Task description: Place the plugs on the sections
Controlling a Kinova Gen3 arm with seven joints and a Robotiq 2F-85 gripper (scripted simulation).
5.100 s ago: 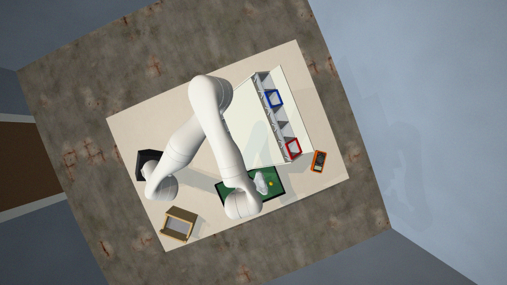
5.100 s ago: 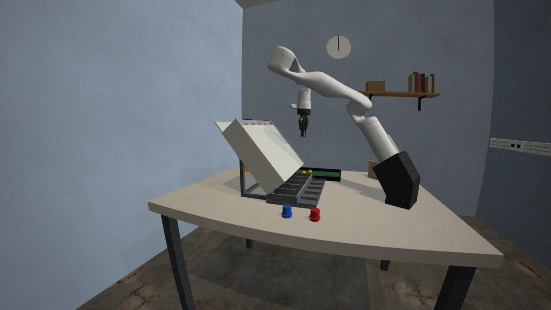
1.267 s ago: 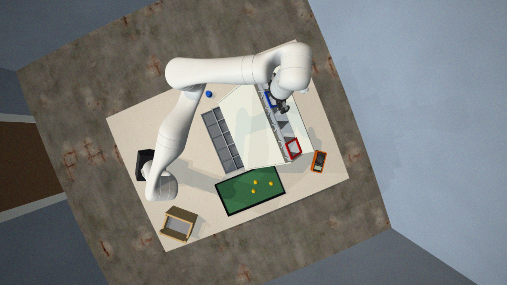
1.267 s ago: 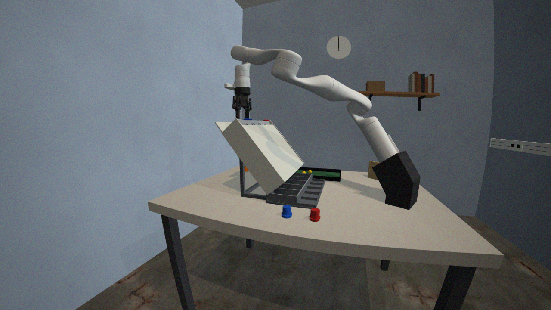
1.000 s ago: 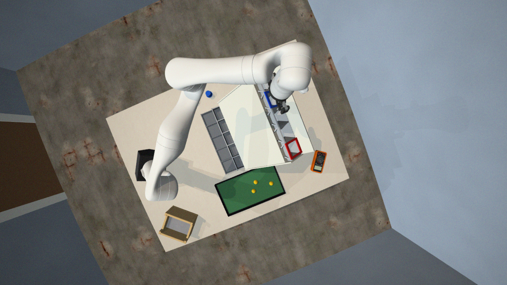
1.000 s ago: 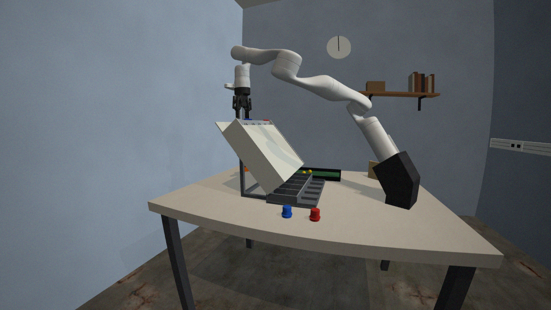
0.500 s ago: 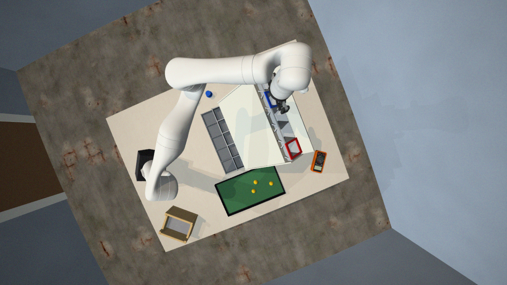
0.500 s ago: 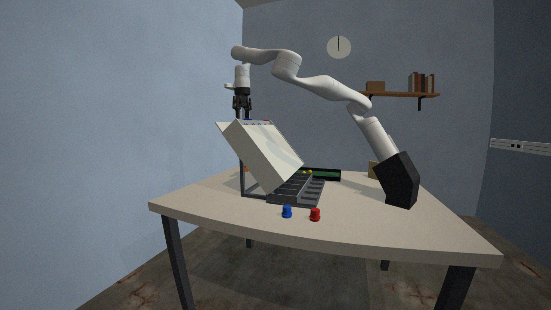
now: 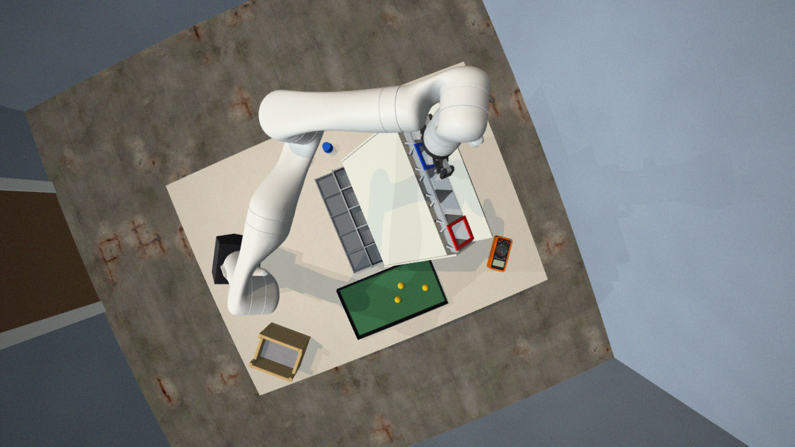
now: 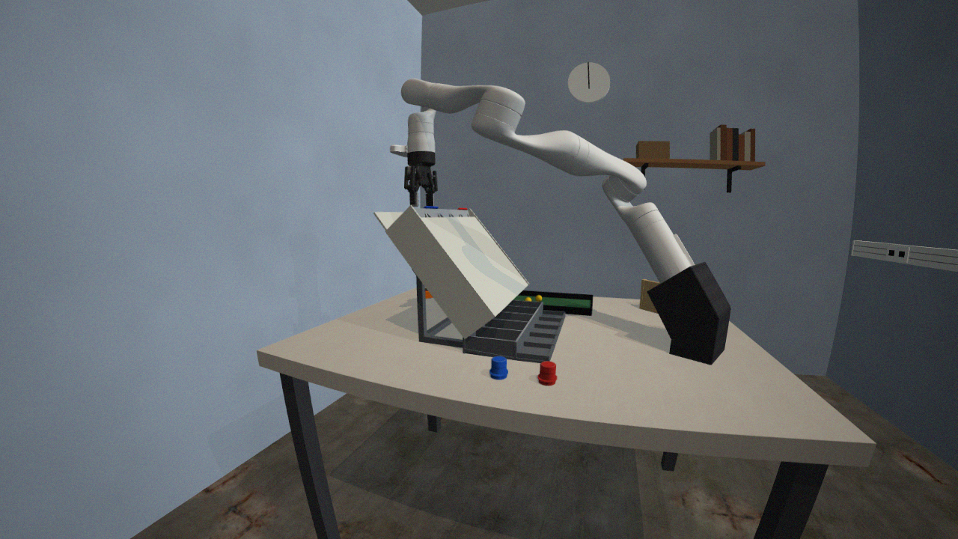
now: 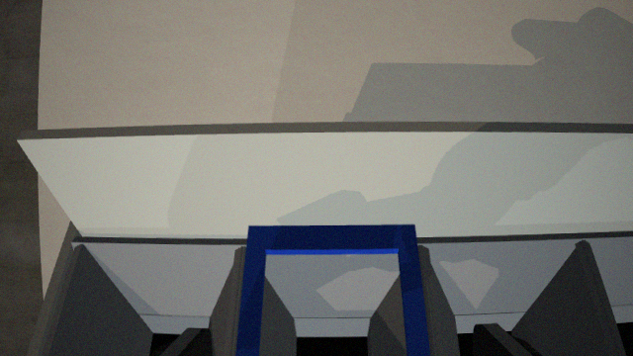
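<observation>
Right now the green marble tray is 37 cm behind my hand, 35 cm below it and 32 cm to the right of it. From my hand the other things lie so: orange multimeter: 44 cm to the right, 34 cm below, 6 cm ahead; then white sloped cover: 16 cm behind, 15 cm below, 3 cm to the right; then wooden frame: 82 cm behind, 30 cm below, 22 cm to the right.
</observation>
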